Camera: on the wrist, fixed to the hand. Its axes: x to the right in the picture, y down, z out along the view.
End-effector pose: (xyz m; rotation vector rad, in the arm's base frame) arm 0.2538 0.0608 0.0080 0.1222 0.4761 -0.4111
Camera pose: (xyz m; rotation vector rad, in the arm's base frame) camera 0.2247 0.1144 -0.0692 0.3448 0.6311 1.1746
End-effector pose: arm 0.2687 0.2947 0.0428 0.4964 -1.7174 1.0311
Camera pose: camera 0.2961 0.3887 0.0325 -1.2852 -1.6692 1.7658
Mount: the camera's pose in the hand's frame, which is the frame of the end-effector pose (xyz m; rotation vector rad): -0.0064 0.0354 -0.0916 -0.1804 0.3572 1.5367
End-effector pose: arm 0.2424 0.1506 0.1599 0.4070 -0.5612 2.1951
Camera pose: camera 0.2095 0.1740 0.0701 0.5755 0.7361 -2.4287
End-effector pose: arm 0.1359 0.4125 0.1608 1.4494 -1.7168 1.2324
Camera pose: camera 0.0913 0.4974 0.1830 -0.4942 -2.5165 1.7123
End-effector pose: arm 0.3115 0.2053 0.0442 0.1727 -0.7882 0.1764
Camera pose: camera 0.3622 0.2592 -0.0207 -0.6663 -0.4233 1.5319
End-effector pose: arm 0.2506 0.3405 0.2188 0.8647 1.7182 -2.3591
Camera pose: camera 0.3051 0.4087 0.1734 1.7120 0.6526 -1.0099
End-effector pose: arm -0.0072 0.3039 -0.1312 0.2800 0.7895 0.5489
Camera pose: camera -0.0909 0.3328 -0.1741 0.6169 0.7446 2.1466
